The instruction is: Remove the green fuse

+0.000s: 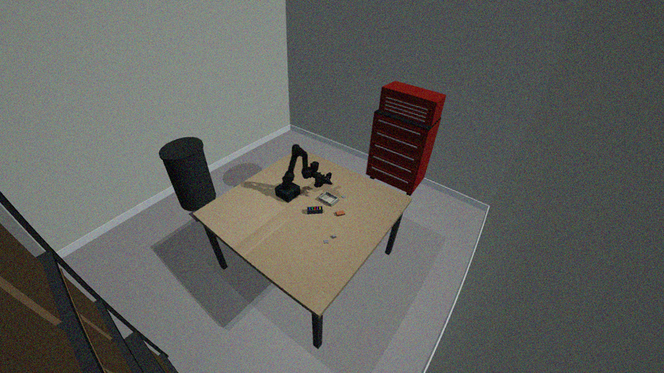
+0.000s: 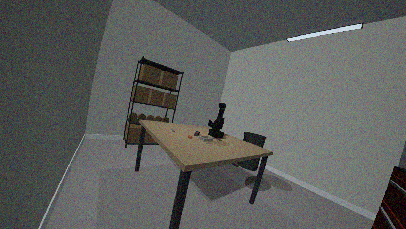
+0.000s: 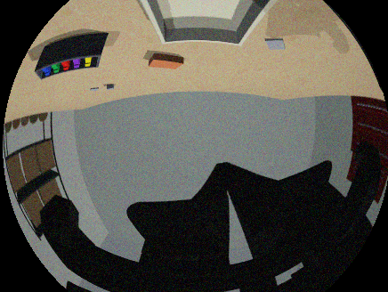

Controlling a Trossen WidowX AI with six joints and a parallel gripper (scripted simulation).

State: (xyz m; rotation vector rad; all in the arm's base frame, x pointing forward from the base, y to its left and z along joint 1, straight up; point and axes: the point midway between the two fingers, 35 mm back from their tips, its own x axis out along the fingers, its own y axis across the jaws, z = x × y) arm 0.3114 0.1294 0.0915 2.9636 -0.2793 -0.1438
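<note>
Right now the yellow fuse is 16 cm to the right of my gripper tip, 14 cm below it and 2 cm behind it. From my gripper tip the other things lie so: orange piece (16 cm below, 13 cm ahead, 11 cm to the right); then purple fuse (17 cm to the right, 14 cm below, 3 cm behind); then tray (17 cm below, 2 cm behind, 1 cm to the right).
</note>
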